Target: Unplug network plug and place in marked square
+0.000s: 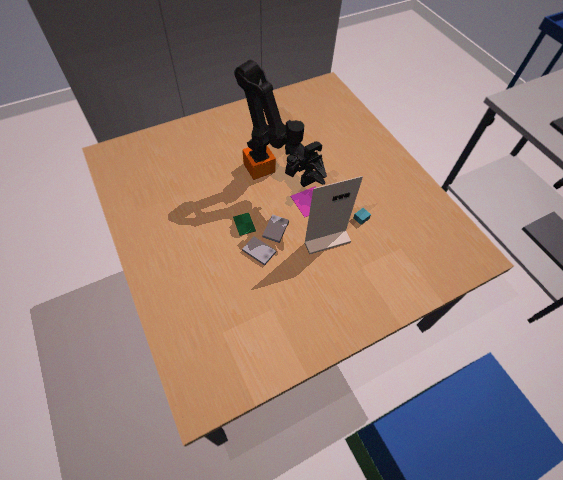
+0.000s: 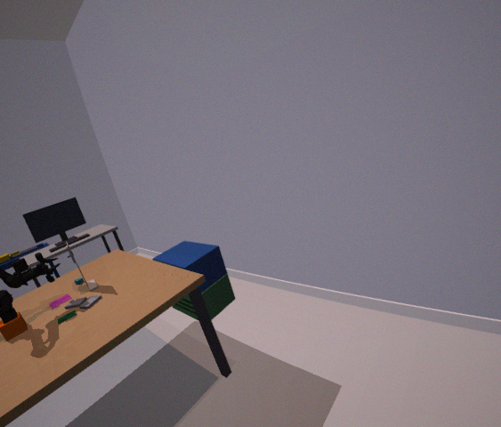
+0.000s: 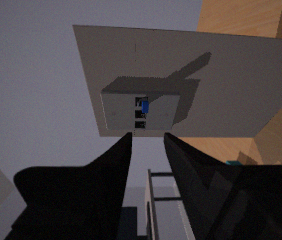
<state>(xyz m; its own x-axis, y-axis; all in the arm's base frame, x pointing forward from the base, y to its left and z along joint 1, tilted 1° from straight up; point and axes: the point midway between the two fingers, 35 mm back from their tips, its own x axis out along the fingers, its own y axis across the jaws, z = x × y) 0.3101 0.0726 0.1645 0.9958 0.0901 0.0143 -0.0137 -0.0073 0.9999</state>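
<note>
Now: the network plug 70 mm ahead of my gripper tip and 10 mm to the right of it. Also, from my gripper tip: grey panel: 90 mm below, 90 mm ahead; magenta marked square: 240 mm below, 100 mm behind, 30 mm to the left.
</note>
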